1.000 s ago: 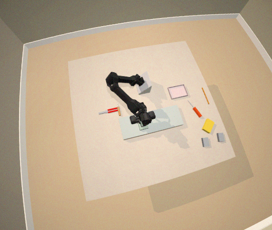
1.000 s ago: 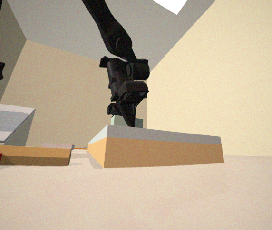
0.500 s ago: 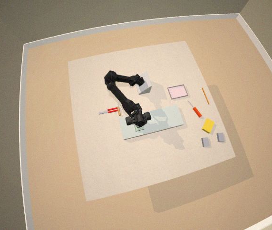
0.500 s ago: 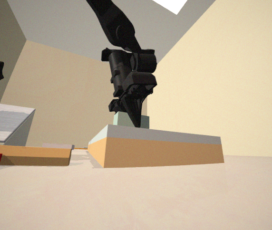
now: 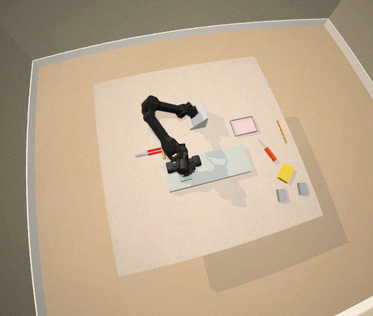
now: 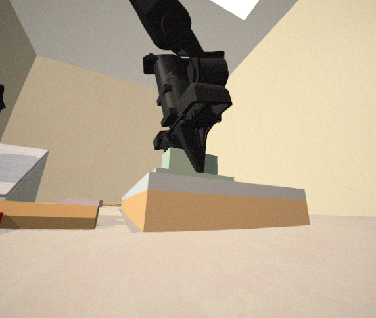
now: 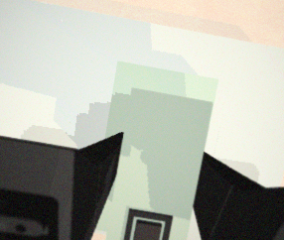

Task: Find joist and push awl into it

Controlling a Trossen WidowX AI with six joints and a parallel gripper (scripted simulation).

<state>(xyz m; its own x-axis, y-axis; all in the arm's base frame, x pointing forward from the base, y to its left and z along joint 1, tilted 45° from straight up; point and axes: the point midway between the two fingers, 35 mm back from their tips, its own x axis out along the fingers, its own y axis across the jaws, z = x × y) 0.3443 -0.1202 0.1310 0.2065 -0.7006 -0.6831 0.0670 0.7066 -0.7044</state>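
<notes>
The pink tray lies 180 mm behind my gripper tip, 490 mm to the left of it and 50 mm below it. Round my gripper tip: yellow block 210 mm ahead, 620 mm to the left, 50 mm below; then stud finder 20 mm behind, 20 mm above; then thin orange stick 70 mm behind, 740 mm to the left, 60 mm below.
</notes>
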